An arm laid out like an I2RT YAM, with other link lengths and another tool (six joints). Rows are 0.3 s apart.
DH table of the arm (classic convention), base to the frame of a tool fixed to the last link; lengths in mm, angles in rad. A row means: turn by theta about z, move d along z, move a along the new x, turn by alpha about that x. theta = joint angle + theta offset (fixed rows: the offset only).
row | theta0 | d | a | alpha
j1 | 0 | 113.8 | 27 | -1.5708
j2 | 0 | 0 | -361.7 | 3.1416
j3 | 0.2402 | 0 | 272.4 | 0
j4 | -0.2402 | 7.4 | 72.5 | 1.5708
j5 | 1.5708 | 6.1 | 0 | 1.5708
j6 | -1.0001 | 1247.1 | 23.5 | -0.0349
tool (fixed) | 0 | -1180.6 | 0 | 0
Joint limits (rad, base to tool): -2.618..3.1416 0..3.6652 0..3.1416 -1.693..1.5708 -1.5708..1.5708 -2.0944..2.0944
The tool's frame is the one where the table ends.
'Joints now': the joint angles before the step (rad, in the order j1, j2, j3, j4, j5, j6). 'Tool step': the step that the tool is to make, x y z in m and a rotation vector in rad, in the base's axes. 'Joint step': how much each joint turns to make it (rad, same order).
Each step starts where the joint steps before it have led.
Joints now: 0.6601 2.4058 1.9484 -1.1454 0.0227 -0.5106
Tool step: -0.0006 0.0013 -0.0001 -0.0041 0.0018 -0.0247
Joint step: 0.0039 -0.0001 -0.0001 -0.0046 0.0011 0.0286
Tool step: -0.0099 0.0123 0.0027 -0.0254 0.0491 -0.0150
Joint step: 0.0278 0.0215 0.0545 -0.0879 -0.0137 0.0420
